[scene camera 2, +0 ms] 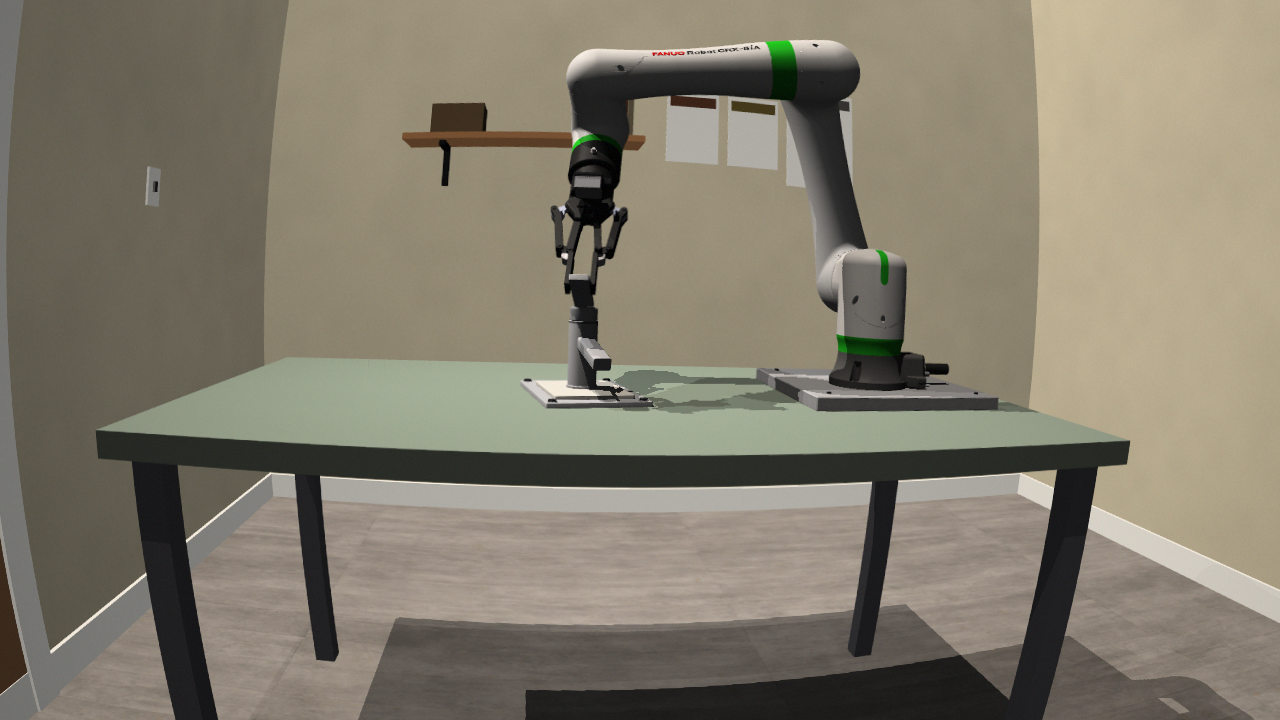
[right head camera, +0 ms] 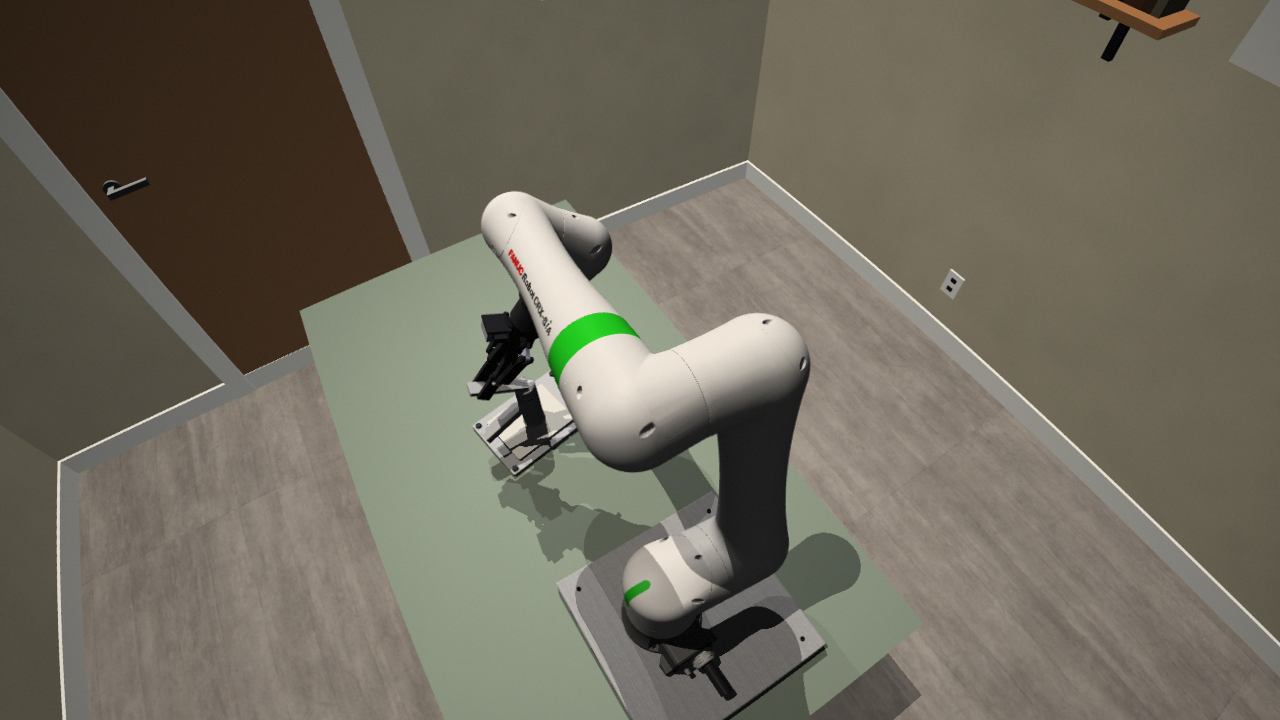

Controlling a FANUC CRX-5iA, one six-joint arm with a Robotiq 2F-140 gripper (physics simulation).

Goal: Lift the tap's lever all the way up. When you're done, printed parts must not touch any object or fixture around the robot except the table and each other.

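Places are measured from the arm's base along level axes (x right, y ahead, z up), in centimetres.
Pixels of known places: gripper, fingertip midpoint: (scene camera 2: 579, 289) (right head camera: 480, 391); arm's base, origin of the base link: (scene camera 2: 867, 384).
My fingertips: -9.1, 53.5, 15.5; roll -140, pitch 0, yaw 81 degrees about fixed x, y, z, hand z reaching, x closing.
Ahead of a thing's pixels: the offset from my fingertips to its top centre, as dx, dy, dz. "pt": to the spot under its first point. Level surfaces: height alone.
The tap @[pt +8.2, -3.7, -9.7] (right head camera: 531, 410) (scene camera 2: 580, 353) stands upright on a light square base plate on the table, and its spout @[+1.9, -2.6, -7.9] (scene camera 2: 595, 354) sticks out low on the column. Its lever @[pt +5.4, -1.8, -0.8] (right head camera: 508, 387) (scene camera 2: 580, 291) is at the top of the column. In scene camera 2 the lever's free end is tilted up above the column's top. My gripper (right head camera: 486, 390) (scene camera 2: 580, 284) points down over the tap and is shut on the lever near its free end, a finger on each side. The exact lever angle is hard to tell, and the fingers partly hide the lever in the right head view.
The green table @[dz -17.8] (right head camera: 384, 465) (scene camera 2: 358, 411) carries the tap and my arm's grey mounting plate (right head camera: 599, 626) (scene camera 2: 948, 394). My forearm (right head camera: 554, 277) (scene camera 2: 707, 76) arches above the table between them. A wall shelf (scene camera 2: 519, 139) with a box is on the wall behind.
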